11 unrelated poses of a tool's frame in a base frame.
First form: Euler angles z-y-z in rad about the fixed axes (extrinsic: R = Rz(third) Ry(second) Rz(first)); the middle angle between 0 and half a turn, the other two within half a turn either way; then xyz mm.
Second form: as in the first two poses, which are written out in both.
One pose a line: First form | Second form
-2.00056 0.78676 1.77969 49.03 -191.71 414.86 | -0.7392 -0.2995 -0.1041 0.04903 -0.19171 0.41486
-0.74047 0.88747 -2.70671 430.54 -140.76 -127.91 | -0.6919 0.6095 2.6102 0.43054 -0.14076 -0.12791
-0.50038 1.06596 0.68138 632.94 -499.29 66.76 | -0.7150 0.8756 -0.1652 0.63294 -0.49929 0.06676
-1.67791 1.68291 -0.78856 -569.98 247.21 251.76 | -1.6836 -0.1064 -2.3473 -0.56998 0.24721 0.25176
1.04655 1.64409 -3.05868 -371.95 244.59 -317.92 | 1.6554 0.5227 -1.4456 -0.37195 0.24459 -0.31792
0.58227 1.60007 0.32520 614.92 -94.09 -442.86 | 1.6240 0.9879 1.9404 0.61492 -0.09409 -0.44286
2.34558 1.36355 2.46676 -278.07 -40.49 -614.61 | 1.2846 -0.7540 -2.0468 -0.27807 -0.04049 -0.61461
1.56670 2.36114 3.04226 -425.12 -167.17 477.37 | 2.3611 0.0029 -1.6672 -0.42512 -0.16717 0.47737
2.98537 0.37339 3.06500 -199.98 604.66 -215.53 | 0.0609 -0.3686 -0.2442 -0.19998 0.60466 -0.21553
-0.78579 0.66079 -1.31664 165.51 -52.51 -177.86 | -0.5028 0.4487 -2.2195 0.16551 -0.05251 -0.17786
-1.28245 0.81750 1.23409 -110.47 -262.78 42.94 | -0.7964 0.2089 -0.1365 -0.11047 -0.26278 0.04294
